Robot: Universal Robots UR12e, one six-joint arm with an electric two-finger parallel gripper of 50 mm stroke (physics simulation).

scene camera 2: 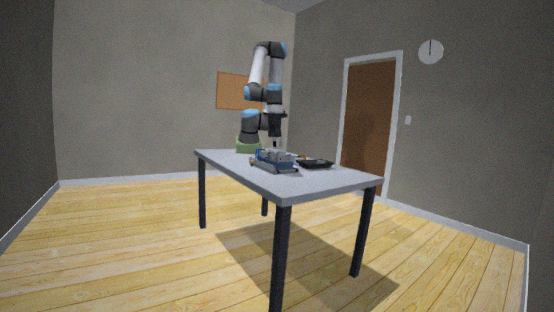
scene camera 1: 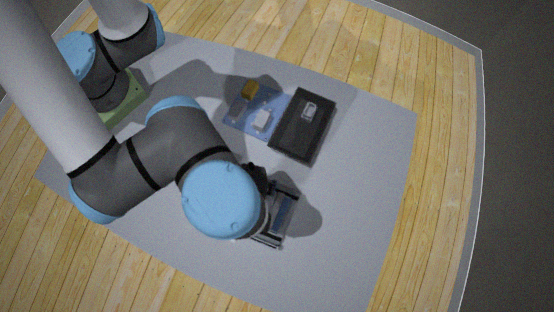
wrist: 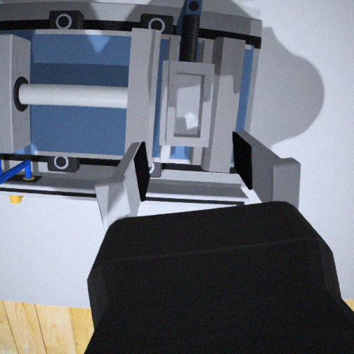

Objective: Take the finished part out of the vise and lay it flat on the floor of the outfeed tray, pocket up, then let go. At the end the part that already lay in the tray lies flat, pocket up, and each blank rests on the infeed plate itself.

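Frame: origin at the arm's base, x ahead, y left, z up, level; metres.
Where they show: gripper, between the fingertips: (scene camera 2: 277,147); arm's base, origin of its link: (scene camera 2: 248,140) (scene camera 1: 105,87).
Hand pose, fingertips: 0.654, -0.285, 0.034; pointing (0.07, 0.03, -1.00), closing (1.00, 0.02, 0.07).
Each offset is from my fingertips to the top centre of the thing, as dx, dy, dz. "*": to the spot under its first point.
The vise {-0.066, +0.035, -0.045} (scene camera 1: 284,212) (scene camera 2: 282,162) (wrist: 80,135) stands on the table. The finished part (wrist: 171,107), light grey with its rectangular pocket up, sits between two vise jaws in the wrist view; whether both jaws touch it I cannot tell. My gripper (scene camera 2: 277,143) (wrist: 190,154) is open and empty, above the vise, its fingers to the near side of the part in the wrist view. The black outfeed tray (scene camera 1: 291,135) (scene camera 2: 314,165) holds another grey part {+0.076, +0.364, -0.097} (scene camera 1: 309,111), which looks flat, pocket up. The blue infeed plate {* -0.022, +0.394, -0.136} (scene camera 1: 281,101) bears a whitish blank {-0.067, +0.298, -0.100} (scene camera 1: 261,120) and a grey blank {-0.154, +0.317, -0.100} (scene camera 1: 237,109).
An orange block {-0.134, +0.406, -0.100} (scene camera 1: 250,90) stands at the infeed plate's upper edge. A black rod with a blue end (wrist: 189,40) reaches to the part's far end. A blue handle (wrist: 15,172) is at the vise's left in the wrist view. The arm hides some of the vise in scene camera 1.
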